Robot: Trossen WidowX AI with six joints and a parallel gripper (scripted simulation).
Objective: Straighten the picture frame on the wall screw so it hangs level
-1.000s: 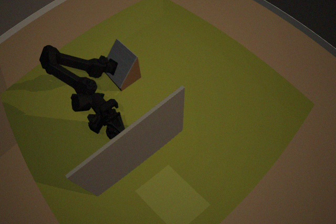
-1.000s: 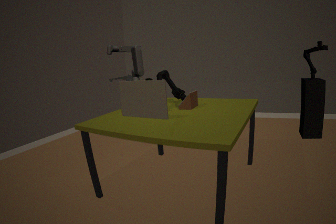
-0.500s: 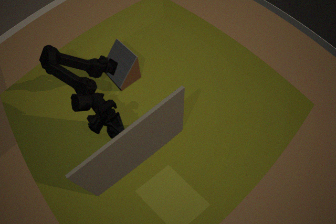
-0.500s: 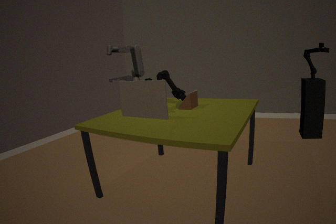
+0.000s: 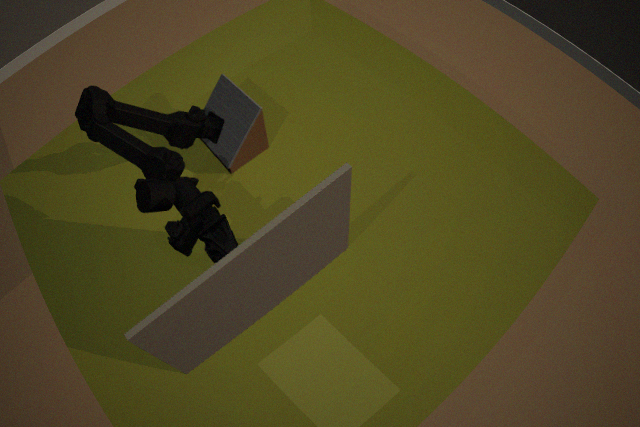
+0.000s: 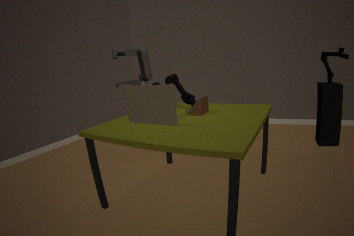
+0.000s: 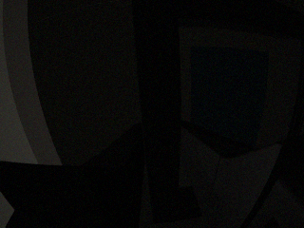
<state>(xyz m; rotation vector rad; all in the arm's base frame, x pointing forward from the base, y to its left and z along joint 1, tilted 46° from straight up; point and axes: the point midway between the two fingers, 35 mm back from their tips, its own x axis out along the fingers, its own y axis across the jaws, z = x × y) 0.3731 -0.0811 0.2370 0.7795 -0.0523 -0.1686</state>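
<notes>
Now: the dark picture frame 50 mm below my gripper tip. The rest, counted from my gripper tip: upright board: 60 mm below, 20 mm ahead, 10 mm to the right.
</notes>
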